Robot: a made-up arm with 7 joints. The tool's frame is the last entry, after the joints.
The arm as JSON. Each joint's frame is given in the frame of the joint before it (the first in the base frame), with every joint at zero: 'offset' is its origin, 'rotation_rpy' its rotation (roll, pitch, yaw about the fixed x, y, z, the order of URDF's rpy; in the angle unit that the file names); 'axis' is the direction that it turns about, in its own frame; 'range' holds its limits. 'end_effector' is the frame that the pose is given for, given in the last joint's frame.
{
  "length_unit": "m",
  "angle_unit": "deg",
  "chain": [
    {
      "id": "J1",
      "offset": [
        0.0,
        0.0,
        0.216
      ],
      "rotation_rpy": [
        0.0,
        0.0,
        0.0
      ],
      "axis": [
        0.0,
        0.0,
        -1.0
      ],
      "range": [
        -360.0,
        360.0
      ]
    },
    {
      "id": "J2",
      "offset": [
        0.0,
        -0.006,
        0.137
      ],
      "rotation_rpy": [
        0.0,
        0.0,
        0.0
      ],
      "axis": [
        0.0,
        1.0,
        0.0
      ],
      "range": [
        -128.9,
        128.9
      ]
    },
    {
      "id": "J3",
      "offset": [
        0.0,
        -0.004,
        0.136
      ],
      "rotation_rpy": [
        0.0,
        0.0,
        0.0
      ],
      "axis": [
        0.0,
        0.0,
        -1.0
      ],
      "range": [
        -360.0,
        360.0
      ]
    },
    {
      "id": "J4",
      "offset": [
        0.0,
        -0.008,
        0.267
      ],
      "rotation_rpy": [
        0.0,
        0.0,
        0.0
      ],
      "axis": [
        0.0,
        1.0,
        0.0
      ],
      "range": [
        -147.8,
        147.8
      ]
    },
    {
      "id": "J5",
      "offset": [
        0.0,
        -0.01,
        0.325
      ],
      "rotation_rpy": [
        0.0,
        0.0,
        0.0
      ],
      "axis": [
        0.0,
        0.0,
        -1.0
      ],
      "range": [
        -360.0,
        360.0
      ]
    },
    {
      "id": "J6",
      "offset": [
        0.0,
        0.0,
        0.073
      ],
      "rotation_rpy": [
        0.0,
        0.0,
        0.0
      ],
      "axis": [
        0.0,
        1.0,
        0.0
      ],
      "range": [
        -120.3,
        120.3
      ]
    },
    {
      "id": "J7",
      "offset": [
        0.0,
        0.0,
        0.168
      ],
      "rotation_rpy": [
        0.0,
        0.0,
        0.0
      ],
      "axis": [
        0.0,
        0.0,
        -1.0
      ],
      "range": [
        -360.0,
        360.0
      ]
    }
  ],
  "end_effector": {
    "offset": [
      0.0,
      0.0,
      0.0
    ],
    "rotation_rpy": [
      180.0,
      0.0,
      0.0
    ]
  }
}
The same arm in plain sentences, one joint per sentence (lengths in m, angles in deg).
The arm has seven revolute joints in a row. What follows holds with every joint at zero, and every direction is one of the base frame's. The first joint sits 0.216 m along +z from the base frame's origin and rotates about -z, from -360 to 360 deg. The second joint sits 0.006 m along -y and 0.137 m along +z from the first joint and rotates about +y, from -128.9 to 128.9 deg. The third joint sits 0.004 m along -y and 0.136 m along +z from the second joint and rotates about -z, from -360 to 360 deg. The fourth joint sits 0.008 m along -y and 0.267 m along +z from the third joint and rotates about +y, from -147.8 to 147.8 deg. The fifth joint sits 0.01 m along -y and 0.325 m along +z from the fourth joint and rotates about -z, from -360 to 360 deg. The sixth joint sits 0.073 m along +z from the fifth joint and rotates about +y, from -120.3 to 120.3 deg. The seventh joint sits 0.168 m along +z from the sixth joint and rotates about -z, from -360 to 360 deg. The tool frame, which is the frame that the pose is given for, sits at the same point as the seventh joint; its axes are the base frame's turned by roll 180, pitch 0 and yaw 0 deg (as in URDF: about the fixed x, then y, then z).
